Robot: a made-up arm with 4 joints. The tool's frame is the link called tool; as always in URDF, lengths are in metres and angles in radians.
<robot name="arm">
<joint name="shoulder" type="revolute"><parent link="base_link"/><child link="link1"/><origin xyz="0 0 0.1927" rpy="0 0 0"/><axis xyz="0 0 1"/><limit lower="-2.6" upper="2.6"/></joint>
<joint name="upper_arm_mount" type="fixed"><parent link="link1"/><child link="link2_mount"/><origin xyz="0.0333 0.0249 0.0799" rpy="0 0 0"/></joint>
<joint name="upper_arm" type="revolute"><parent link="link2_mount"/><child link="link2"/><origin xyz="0.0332 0.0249 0.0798" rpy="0 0 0"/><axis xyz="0 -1 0"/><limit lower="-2.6" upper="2.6"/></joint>
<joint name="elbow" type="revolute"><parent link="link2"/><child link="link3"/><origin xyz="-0.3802 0.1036 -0.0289" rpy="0 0 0"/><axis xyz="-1 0 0"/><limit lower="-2.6" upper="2.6"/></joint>
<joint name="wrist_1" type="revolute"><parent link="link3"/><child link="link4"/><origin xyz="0.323 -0.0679 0.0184" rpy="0 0 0"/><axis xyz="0 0 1"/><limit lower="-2.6" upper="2.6"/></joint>
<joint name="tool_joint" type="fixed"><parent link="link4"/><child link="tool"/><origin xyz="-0.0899 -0.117 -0.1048" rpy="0 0 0"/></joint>
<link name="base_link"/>
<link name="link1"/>
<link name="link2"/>
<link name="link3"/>
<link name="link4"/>
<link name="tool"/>
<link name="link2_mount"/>
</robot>
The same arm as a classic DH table. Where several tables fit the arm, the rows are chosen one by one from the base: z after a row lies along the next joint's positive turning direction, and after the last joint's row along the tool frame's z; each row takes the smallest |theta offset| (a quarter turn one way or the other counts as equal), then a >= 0, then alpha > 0; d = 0 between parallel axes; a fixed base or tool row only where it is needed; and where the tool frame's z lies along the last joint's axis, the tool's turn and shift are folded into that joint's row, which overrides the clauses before.
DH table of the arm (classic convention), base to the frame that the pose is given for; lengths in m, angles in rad. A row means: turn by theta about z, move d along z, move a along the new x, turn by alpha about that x. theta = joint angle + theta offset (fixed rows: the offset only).
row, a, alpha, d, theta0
shoulder, 0.0665, 1.5708, 0.3524, 0
upper_arm, 0.0289, 1.5708, -0.1534, -1.5708
elbow, 0.0679, -1.5708, 0.0572, 1.5708
wrist_1, 0.1476, 0, 0, -0.6552
tool (fixed), 0, 0, -0.0864, 2.226
Joint limits (rad, base to tool): -2.6..2.6 -2.6..2.6 -2.6..2.6 -2.6..2.6

